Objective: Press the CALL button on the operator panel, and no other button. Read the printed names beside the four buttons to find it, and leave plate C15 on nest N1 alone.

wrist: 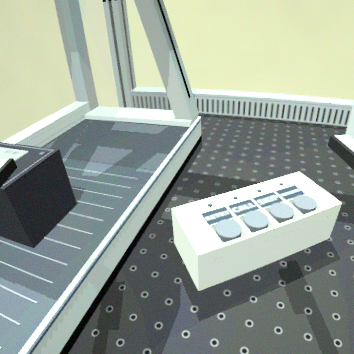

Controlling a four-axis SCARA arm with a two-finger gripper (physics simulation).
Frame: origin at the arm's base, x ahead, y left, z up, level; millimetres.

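Where they show: gripper, fingertip midpoint: (170, 131).
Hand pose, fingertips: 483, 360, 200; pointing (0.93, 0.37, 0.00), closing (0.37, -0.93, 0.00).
Observation:
Each offset is from my fingertips to the top centre of the thing, as dx, dy, dz. "spot": to the spot under its first point.
The operator panel {+128, -37, -131} (265, 250) is a white box standing at an angle on the perforated floor, right of centre. Its top carries a row of four round grey-blue buttons with printed names behind them. The second name from the left reads CALL, and the CALL button {+105, -37, -131} (256, 220) is in front of it. The first button {+86, -14, -131} (228, 229), third button {+124, -60, -131} (281, 211) and fourth button {+143, -83, -131} (304, 203) have names too blurred to read surely. My gripper (170, 131) is open and empty, its dark fingertips at the left and right edges of the view. Plate C15 and nest N1 cannot be identified here.
A dark box {spot: +40, +155, -95} (37, 195) with a pale top patch stands at the left on a grey lined tray with a raised white rim (125, 227). A grey upright frame (75, 55) rises at the tray's far end. A slotted white rail {spot: +521, -32, -165} (270, 108) runs along the back.

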